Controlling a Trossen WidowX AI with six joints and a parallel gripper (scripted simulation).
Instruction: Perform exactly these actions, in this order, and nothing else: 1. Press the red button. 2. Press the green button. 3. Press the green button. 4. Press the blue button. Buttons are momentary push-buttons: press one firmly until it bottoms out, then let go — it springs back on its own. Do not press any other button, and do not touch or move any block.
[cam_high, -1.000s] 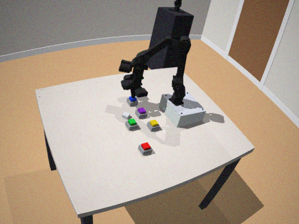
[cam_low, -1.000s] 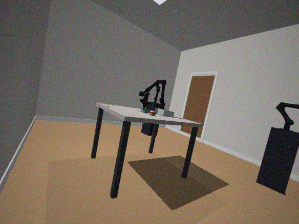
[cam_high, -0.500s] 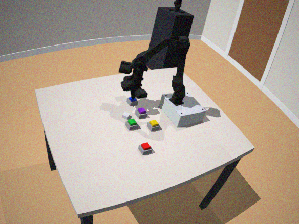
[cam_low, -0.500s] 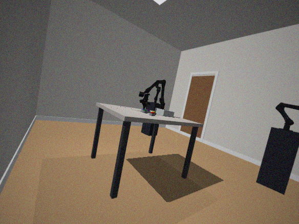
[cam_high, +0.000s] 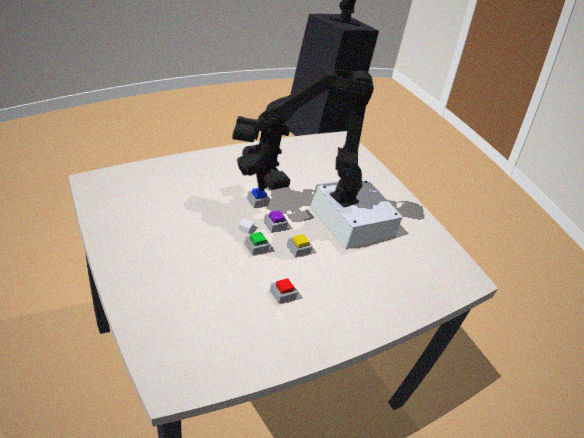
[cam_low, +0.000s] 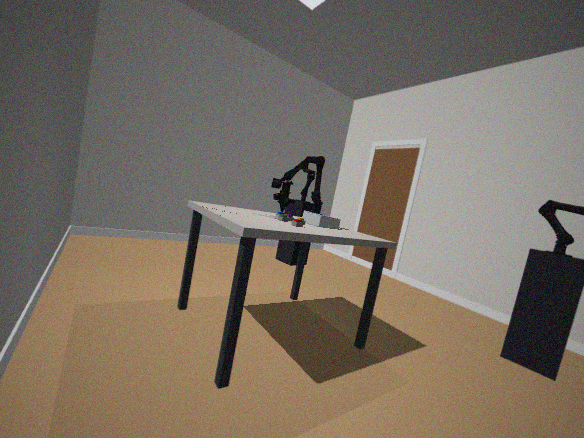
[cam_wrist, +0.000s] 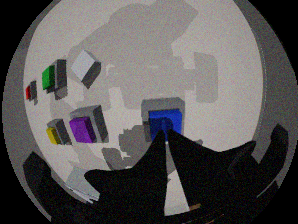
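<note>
My gripper tip is 10 mm above the blue button. Also, from my gripper tip: purple button 100 mm to the left, 20 mm ahead, 10 mm below; then green button 160 mm to the left, 120 mm ahead, 10 mm below; then small white block 100 mm ahead, 80 mm to the left, 30 mm below.
</note>
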